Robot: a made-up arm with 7 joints.
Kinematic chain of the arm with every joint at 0, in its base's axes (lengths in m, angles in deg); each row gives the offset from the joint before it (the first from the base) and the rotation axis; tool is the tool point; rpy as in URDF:
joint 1: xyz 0 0 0.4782 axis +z
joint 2: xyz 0 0 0 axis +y
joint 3: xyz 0 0 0.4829 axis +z
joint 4: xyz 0.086 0 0 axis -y
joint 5: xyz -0.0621 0 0.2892 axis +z
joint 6: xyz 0 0 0 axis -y
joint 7: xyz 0.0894 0 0 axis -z
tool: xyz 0 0 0 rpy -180 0 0
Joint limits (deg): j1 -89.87..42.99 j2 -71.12..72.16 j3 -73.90..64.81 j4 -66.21..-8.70 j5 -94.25..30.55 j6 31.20..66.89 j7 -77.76..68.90
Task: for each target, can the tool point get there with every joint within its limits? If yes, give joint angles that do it. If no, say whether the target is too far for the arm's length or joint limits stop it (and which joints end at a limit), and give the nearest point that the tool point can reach.
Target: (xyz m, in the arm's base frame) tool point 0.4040 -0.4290 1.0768
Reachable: yes | joints -46.27 31.07 2.68 -18.02 -12.37 44.04 5.47
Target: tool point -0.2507 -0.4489 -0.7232
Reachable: no: too far | nearest point -0.0759 -0.7015 0.2896 | short by 1.058 m
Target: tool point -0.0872 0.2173 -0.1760
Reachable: no: joint limits stop it (at a limit: joint 1, joint 2, joint 4, joint 6) | nearest point 0.4192 0.5648 0.3038 | short by 0.779 m
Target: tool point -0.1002 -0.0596 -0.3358
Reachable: no: joint limits stop it (at a limit: joint 1, joint 2, joint 4, joint 6) | nearest point -0.0485 -0.6973 0.2870 | short by 0.893 m
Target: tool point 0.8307 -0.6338 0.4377
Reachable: no: too far | nearest point 0.6817 -0.5201 0.4732 | short by 0.191 m
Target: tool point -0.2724 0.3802 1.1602
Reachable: yes | joints -52.02 -58.12 12.21 -50.22 -82.42 54.54 -25.22
